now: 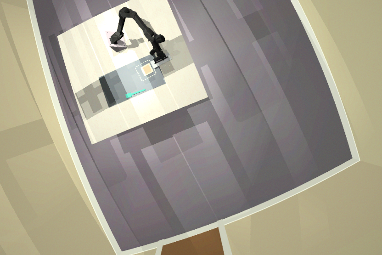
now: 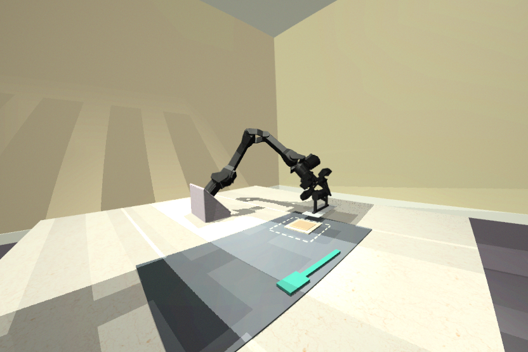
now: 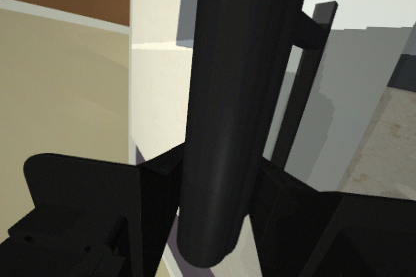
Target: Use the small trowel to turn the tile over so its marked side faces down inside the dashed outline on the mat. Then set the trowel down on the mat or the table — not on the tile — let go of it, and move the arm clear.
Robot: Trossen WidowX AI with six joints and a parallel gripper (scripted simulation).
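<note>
Now: the teal trowel 40 cm to the right of my gripper tip, 18 cm ahead of it and 6 cm below it. The rest, counted from my gripper tip: dark mat: 38 cm to the right, 9 cm below, 4 cm ahead; tile: 19 cm to the right, 6 cm below.
</note>
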